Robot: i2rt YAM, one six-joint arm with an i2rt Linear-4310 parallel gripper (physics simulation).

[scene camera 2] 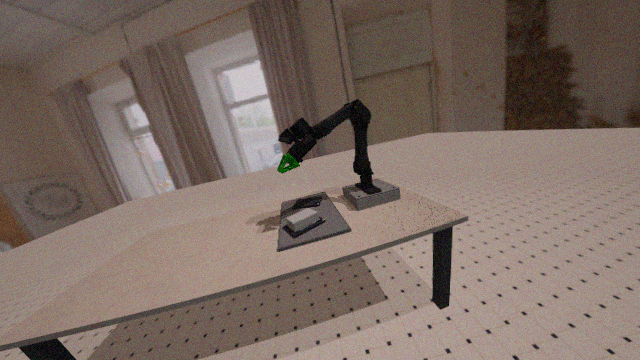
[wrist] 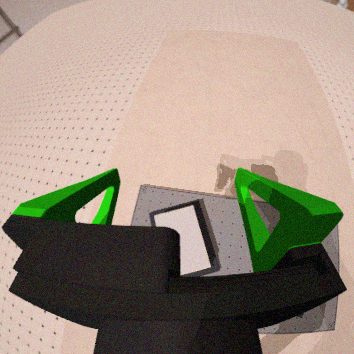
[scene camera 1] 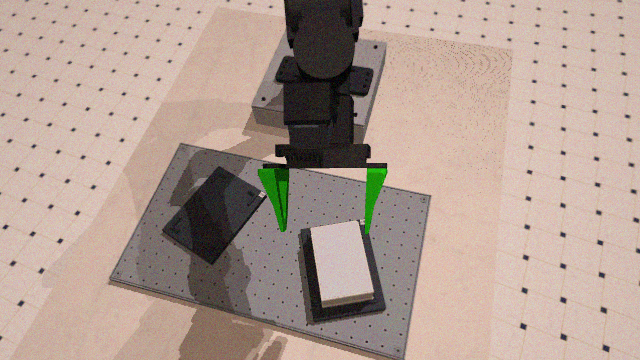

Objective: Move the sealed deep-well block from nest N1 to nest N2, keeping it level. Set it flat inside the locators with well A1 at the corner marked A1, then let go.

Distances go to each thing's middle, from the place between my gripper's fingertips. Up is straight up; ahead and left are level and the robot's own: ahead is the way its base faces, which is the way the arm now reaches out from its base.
I see the deep-well block [scene camera 1: 343,274] 24 cm below my hand and 5 cm behind it. The rest, counted from my hand: grey perforated plate [scene camera 1: 262,272] 28 cm below, 13 cm to the right, 8 cm behind.
